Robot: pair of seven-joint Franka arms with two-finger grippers.
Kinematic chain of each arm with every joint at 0, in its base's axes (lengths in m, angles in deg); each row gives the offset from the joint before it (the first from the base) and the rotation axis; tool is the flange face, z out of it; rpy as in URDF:
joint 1: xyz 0 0 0.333 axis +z
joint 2: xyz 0 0 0 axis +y
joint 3: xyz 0 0 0.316 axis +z
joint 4: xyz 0.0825 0 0 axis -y
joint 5: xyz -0.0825 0 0.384 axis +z
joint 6: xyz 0 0 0 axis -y
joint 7: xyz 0.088 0 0 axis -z
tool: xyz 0 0 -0.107 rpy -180 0 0
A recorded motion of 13 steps. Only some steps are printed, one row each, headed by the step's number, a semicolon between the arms.
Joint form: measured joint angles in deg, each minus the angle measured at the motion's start. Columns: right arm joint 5, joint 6, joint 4, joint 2, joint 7, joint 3, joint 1; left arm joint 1, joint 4, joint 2, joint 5, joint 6, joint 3, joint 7.
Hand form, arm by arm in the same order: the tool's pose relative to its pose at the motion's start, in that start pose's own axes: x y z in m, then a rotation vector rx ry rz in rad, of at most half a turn. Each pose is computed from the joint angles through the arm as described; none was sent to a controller.
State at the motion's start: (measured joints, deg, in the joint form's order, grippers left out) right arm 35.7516 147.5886 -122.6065 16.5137 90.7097 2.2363 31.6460; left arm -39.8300 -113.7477 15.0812 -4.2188 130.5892 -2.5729 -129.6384
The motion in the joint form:
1: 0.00 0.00 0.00 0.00 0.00 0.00 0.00; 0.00 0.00 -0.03 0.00 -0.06 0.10 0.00
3: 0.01 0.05 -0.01 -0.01 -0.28 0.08 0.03; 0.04 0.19 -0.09 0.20 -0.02 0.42 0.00
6: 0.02 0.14 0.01 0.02 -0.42 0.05 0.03; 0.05 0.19 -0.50 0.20 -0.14 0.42 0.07
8: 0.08 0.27 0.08 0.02 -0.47 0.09 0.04; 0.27 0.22 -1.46 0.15 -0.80 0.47 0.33
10: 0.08 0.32 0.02 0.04 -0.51 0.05 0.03; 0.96 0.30 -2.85 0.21 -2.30 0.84 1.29
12: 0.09 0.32 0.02 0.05 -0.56 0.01 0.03; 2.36 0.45 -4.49 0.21 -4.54 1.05 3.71
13: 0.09 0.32 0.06 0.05 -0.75 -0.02 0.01; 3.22 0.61 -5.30 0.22 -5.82 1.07 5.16
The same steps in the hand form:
1: 0.0000 0.0000 0.0000 0.0000 0.0000 0.0000; 0.0008 0.0006 -0.0003 0.0000 0.0006 -0.0016
3: -0.0009 0.0005 0.0002 0.0000 -0.0005 -0.0064; 0.0028 0.0038 -0.0026 -0.0068 0.0003 -0.0051
6: -0.0006 0.0001 0.0002 0.0017 -0.0004 -0.0082; 0.0027 0.0036 -0.0068 -0.0107 -0.0029 -0.0036
8: -0.0014 -0.0003 -0.0002 0.0045 -0.0018 -0.0093; 0.0049 0.0042 -0.0162 -0.0151 -0.0071 -0.0032
10: -0.0006 -0.0003 0.0000 0.0047 -0.0009 -0.0088; 0.0139 0.0088 -0.0298 -0.0173 -0.0053 -0.0024
12: -0.0002 -0.0004 0.0000 0.0049 -0.0007 -0.0089; 0.0282 0.0155 -0.0457 -0.0132 -0.0004 0.0138
13: 0.0000 -0.0009 -0.0004 0.0058 -0.0009 -0.0117; 0.0360 0.0191 -0.0540 -0.0098 0.0026 0.0250

